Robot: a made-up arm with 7 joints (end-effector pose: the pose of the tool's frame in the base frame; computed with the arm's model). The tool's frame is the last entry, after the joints. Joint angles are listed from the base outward.
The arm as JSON. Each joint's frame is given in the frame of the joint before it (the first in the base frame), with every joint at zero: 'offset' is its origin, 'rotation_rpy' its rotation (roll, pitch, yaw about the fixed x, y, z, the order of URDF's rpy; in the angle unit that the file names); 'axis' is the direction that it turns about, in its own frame. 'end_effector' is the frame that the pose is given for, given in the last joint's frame.
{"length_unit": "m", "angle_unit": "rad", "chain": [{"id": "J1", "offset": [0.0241, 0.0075, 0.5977], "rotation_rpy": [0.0, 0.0, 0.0], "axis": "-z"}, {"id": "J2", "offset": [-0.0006, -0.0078, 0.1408], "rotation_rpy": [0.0, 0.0, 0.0], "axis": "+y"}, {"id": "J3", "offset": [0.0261, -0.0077, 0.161], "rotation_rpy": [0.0, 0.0, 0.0], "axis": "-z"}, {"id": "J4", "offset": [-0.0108, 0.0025, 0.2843], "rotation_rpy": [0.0, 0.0, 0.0], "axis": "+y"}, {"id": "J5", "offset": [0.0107, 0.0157, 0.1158], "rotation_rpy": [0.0, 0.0, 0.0], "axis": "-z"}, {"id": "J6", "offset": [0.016, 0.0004, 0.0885], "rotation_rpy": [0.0, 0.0, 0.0], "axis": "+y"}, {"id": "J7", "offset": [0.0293, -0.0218, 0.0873], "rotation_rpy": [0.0, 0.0, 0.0], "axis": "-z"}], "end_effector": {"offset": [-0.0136, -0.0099, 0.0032], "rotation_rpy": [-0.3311, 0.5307, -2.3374]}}
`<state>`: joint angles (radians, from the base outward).
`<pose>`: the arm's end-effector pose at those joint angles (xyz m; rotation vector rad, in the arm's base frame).
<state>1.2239 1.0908 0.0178 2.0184 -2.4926 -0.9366 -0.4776</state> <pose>0.1420 -0.3144 0.6527 -2.0680 -0.9861 -0.2416</pose>
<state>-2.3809 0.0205 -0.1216 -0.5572 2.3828 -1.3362 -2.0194</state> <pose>0.0556 -0.0929 1.4322 0.2452 -0.2836 -0.3141</pose>
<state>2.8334 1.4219 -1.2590 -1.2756 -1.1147 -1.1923 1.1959</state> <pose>-0.5392 0.1115 0.8248 -2.6512 1.0718 -0.1063</pose>
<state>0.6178 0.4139 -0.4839 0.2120 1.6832 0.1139 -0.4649</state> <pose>0.2906 -0.2165 1.3908 -0.0003 -0.5161 2.5084</pose>
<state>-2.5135 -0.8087 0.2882 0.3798 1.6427 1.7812 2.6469</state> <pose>0.4023 -0.1407 1.1748 0.7531 2.0482 2.2227</pose>
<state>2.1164 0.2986 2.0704 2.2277 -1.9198 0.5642 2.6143</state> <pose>-0.2454 0.0430 1.0168 -0.7724 -1.2804 -0.6902</pose>
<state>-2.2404 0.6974 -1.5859 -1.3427 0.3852 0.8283 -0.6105</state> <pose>-0.0555 0.5060 1.1353 -1.5474 1.0617 1.5353</pose>
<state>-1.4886 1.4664 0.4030 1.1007 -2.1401 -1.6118 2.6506</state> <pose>0.2097 0.5153 0.5742 0.9742 0.5009 1.5543</pose>
